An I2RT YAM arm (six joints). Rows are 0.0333 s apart.
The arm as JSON. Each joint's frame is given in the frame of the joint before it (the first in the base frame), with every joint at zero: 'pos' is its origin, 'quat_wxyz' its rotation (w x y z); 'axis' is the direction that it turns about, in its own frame. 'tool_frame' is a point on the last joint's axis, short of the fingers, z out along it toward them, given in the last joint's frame.
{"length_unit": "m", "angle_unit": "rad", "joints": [
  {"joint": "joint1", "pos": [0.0, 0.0, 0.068], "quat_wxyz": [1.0, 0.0, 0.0, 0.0], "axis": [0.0, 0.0, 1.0]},
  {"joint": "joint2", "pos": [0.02, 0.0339, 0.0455], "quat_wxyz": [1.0, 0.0, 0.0, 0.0], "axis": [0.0, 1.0, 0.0]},
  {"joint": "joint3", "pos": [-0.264, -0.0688, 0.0], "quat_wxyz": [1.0, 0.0, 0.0, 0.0], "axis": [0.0, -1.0, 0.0]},
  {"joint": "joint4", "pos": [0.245, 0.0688, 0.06], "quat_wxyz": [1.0, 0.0, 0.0, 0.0], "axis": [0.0, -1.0, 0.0]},
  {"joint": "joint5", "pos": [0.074, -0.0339, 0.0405], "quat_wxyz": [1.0, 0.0, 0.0, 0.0], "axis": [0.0, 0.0, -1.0]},
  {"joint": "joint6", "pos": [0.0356, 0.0, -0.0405], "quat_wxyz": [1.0, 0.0, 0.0, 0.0], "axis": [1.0, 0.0, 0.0]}
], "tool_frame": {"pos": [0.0, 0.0, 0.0], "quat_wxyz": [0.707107, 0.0, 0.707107, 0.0]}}
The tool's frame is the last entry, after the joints.
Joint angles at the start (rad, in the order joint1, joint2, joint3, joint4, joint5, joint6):
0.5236 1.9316 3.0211 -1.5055 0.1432 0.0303
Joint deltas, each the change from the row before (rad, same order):
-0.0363 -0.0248 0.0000 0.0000 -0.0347 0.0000
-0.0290 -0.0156 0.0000 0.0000 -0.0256 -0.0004
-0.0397 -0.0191 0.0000 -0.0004 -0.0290 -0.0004
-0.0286 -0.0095 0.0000 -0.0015 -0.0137 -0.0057
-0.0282 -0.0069 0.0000 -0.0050 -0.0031 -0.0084
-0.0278 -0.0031 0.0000 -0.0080 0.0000 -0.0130
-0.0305 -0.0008 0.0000 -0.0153 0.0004 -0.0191
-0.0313 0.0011 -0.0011 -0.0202 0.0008 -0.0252
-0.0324 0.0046 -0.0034 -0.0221 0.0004 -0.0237
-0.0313 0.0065 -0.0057 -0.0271 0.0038 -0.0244
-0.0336 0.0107 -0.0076 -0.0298 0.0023 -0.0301
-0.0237 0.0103 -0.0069 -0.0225 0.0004 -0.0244
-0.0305 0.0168 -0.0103 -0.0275 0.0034 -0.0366
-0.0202 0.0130 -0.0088 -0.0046 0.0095 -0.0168
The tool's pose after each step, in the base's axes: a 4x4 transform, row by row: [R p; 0 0 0 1], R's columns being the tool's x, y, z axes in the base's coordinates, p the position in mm. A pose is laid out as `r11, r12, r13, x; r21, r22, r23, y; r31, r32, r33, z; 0, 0, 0, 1`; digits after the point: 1 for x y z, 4 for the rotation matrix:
-0.3482, -0.3667, 0.8627, 233.6; -0.1504, 0.9303, 0.3346, 119.4; -0.9253, -0.0133, -0.3791, 567.4; 0, 0, 0, 1
-0.3399, -0.3618, 0.8681, 230.2; -0.1345, 0.9322, 0.3359, 110.3; -0.9308, -0.0026, -0.3656, 571.1; 0, 0, 0, 1
-0.3297, -0.3502, 0.8767, 226.0; -0.1144, 0.9366, 0.3311, 98.5; -0.9371, 0.0088, -0.3489, 575.4; 0, 0, 0, 1
-0.3243, -0.3373, 0.8838, 224.5; -0.1076, 0.9413, 0.3198, 90.7; -0.9398, 0.0086, -0.3416, 577.4; 0, 0, 0, 1
-0.3230, -0.3162, 0.8920, 223.7; -0.1058, 0.9487, 0.2979, 83.3; -0.9405, 0.0019, -0.3398, 578.4; 0, 0, 0, 1
-0.3263, -0.2939, 0.8984, 224.3; -0.1107, 0.9558, 0.2725, 76.4; -0.9387, -0.0105, -0.3444, 578.3; 0, 0, 0, 1
-0.3374, -0.2709, 0.9015, 225.6; -0.1232, 0.9622, 0.2431, 69.3; -0.9333, -0.0290, -0.3580, 576.9; 0, 0, 0, 1
-0.3550, -0.2496, 0.9009, 227.6; -0.1425, 0.9669, 0.2117, 62.1; -0.9239, -0.0533, -0.3788, 574.4; 0, 0, 0, 1
-0.3810, -0.2285, 0.8959, 231.3; -0.1606, 0.9706, 0.1792, 55.1; -0.9105, -0.0756, -0.4065, 570.7; 0, 0, 0, 1
-0.4158, -0.2077, 0.8854, 235.8; -0.1798, 0.9731, 0.1439, 48.3; -0.8915, -0.0993, -0.4419, 565.8; 0, 0, 0, 1
-0.4579, -0.1915, 0.8681, 242.0; -0.2025, 0.9733, 0.1079, 41.1; -0.8656, -0.1263, -0.4845, 559.4; 0, 0, 0, 1
-0.4918, -0.1850, 0.8508, 247.5; -0.2204, 0.9718, 0.0839, 36.1; -0.8423, -0.1463, -0.5187, 553.9; 0, 0, 0, 1
-0.5374, -0.1802, 0.8239, 256.0; -0.2464, 0.9678, 0.0510, 29.3; -0.8066, -0.1756, -0.5645, 545.9; 0, 0, 0, 1
-0.5619, -0.1671, 0.8102, 263.4; -0.2539, 0.9669, 0.0233, 24.5; -0.7873, -0.1926, -0.5857, 541.0; 0, 0, 0, 1

